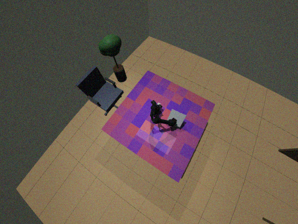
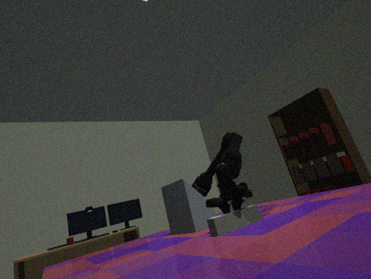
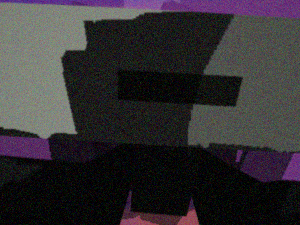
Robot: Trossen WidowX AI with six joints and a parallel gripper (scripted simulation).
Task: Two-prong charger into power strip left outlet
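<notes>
Now: gripper tip 20 mm short of the dark two-prong charger and 10 mm below it.
</notes>
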